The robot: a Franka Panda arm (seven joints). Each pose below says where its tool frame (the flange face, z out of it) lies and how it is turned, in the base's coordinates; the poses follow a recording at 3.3 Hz.
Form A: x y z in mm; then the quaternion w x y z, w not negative.
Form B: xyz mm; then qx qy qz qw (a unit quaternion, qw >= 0). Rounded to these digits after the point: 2 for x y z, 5 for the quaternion.
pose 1, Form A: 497.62, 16.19, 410.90, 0.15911, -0.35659, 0.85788, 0.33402
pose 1, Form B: 497.62, 16.19, 410.90, -0.35659, 0.85788, 0.33402, 0.15911
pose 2, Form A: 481.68, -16.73, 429.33, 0.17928, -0.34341, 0.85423, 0.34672
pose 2, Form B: 481.68, -16.73, 429.33, -0.34341, 0.85423, 0.34672, 0.17928
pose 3, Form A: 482.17, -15.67, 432.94, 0.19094, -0.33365, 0.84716, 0.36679
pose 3, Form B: 482.17, -15.67, 432.94, -0.33365, 0.84716, 0.36679, 0.19094
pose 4, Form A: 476.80, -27.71, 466.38, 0.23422, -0.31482, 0.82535, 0.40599
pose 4, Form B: 476.80, -27.71, 466.38, -0.31482, 0.82535, 0.40599, 0.23422
